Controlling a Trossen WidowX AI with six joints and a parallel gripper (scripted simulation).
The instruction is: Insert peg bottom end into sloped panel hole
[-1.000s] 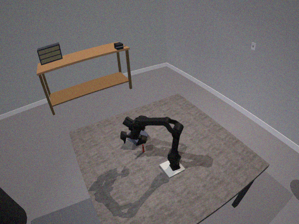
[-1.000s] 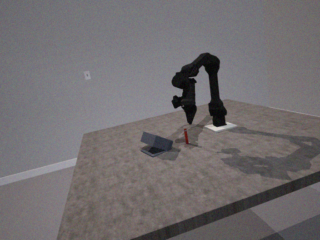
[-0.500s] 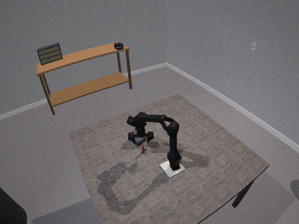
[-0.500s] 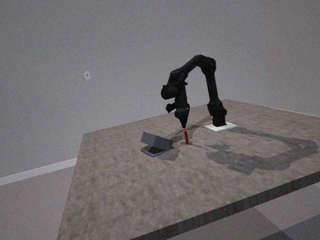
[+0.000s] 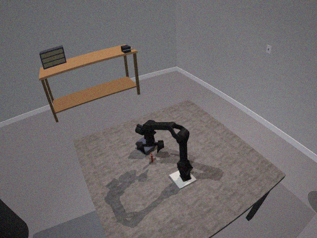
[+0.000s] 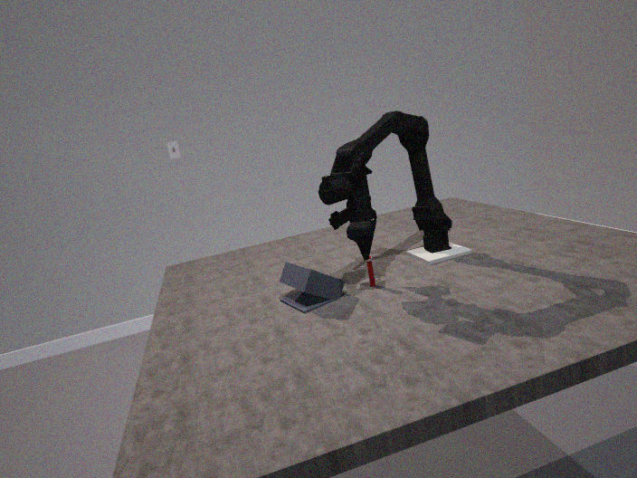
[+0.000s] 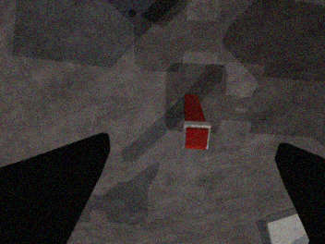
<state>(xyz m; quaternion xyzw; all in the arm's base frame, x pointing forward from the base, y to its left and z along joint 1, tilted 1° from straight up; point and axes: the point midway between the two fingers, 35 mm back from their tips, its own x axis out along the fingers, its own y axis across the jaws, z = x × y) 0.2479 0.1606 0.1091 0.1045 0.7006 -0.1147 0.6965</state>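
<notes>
My gripper tip is now 30 mm above the red peg. Also, from my gripper tip: grey sloped panel 160 mm ahead, 10 mm to the right, 40 mm below.
</notes>
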